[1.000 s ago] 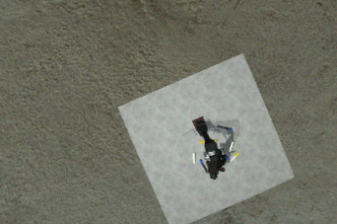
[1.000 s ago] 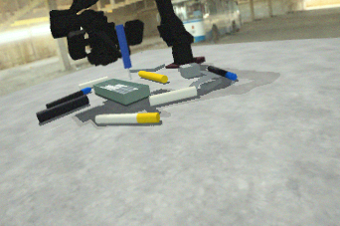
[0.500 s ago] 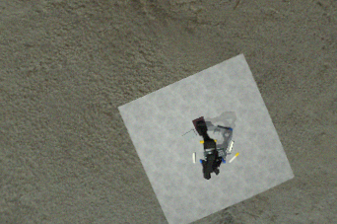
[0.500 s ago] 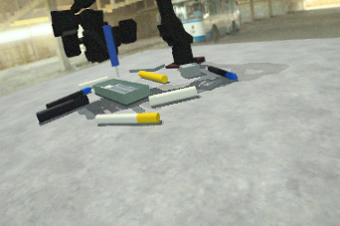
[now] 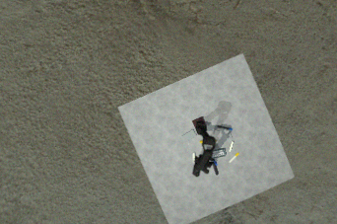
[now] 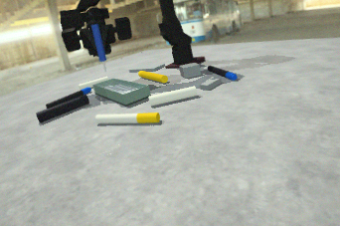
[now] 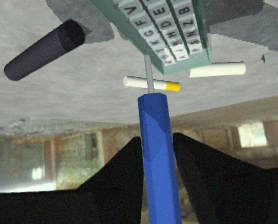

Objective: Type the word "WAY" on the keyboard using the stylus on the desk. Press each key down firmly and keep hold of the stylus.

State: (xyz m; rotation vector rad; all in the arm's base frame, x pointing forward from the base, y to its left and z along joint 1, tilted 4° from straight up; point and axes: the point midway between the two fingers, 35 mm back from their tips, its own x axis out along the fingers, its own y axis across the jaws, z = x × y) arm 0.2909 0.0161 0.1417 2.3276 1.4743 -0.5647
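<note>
Now: gripper tip 140 mm past the yellow cylinder and 110 mm above it. From my gripper tip the other things lie so: grey block: 200 mm behind, 100 mm below, 90 mm to the left; blue stylus: 10 mm below; stylus tip: 50 mm below.
</note>
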